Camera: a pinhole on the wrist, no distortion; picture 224 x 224 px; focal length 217.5 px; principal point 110.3 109.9 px. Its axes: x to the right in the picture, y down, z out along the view. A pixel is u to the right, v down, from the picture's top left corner.
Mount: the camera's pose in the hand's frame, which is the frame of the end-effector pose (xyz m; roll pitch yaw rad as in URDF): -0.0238 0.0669 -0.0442 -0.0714 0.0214 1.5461
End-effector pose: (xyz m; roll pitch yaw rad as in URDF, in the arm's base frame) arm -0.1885 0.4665 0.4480 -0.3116 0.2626 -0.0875
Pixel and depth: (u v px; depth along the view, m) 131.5 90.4 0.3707
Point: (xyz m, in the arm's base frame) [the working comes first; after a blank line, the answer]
In the camera's frame: 0.0361 -0.0332 0.3707

-0.1142 0.6665 0.7200
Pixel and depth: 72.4 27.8 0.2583
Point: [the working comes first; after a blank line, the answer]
In the camera's frame: -0.0450 -0.0975 0.2583

-0.0760 0.5492 0.6298
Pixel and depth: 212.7 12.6 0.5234
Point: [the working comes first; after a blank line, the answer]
In the camera's frame: 0.2464 -0.2341 0.5234

0.1182 0.8958 0.7566
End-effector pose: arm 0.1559 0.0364 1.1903 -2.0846 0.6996 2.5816
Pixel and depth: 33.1 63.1 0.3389
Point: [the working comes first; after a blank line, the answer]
In the camera's frame: -0.1203 -0.0729 0.3389

0.0483 -0.2335 1.0942
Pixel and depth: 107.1 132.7 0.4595
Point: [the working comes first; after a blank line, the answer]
In the camera's frame: -0.0068 0.0482 0.4595

0.1967 -0.3697 1.0553
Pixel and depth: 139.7 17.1 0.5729
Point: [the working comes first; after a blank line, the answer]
In the camera's frame: 0.0774 -0.2444 0.5729

0.0446 -0.3637 0.7682
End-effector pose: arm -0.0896 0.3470 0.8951 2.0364 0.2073 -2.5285
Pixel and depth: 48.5 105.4 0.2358
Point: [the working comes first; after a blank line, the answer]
In the camera's frame: -0.0670 -0.0049 0.2358

-0.1464 0.5205 0.8227
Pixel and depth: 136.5 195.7 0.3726
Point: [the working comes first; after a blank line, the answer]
In the camera's frame: 0.0449 0.1470 0.3726

-0.1222 0.7372 0.9048
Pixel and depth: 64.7 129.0 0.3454
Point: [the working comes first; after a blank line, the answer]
In the camera's frame: -0.0724 0.0303 0.3454

-0.1581 0.6279 0.7828
